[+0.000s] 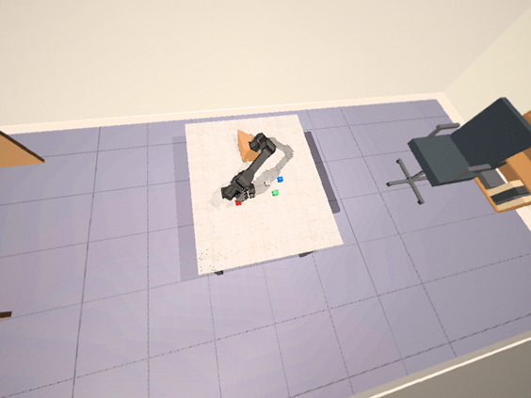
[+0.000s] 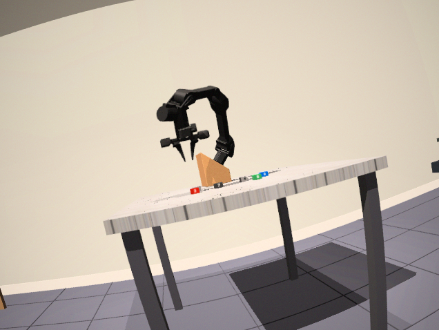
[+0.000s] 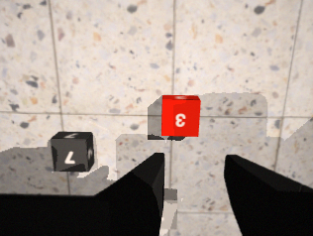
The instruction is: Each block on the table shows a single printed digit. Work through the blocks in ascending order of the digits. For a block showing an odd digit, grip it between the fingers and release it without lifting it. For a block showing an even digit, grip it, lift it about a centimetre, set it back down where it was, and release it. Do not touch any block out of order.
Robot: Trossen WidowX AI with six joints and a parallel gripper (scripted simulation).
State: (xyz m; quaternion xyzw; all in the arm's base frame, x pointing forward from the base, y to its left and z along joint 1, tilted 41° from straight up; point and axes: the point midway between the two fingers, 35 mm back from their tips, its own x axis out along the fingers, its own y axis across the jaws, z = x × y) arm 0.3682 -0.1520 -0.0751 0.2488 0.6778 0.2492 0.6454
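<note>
The white block lies 220 mm to the left of my gripper tip, 120 mm behind it and 110 mm below it. The rest, counted from my gripper tip: red block (110 mm below, 10 mm behind); then dark block (110 mm below, 100 mm to the left, 50 mm behind); then green block (250 mm to the left, 110 mm below, 30 mm behind).
</note>
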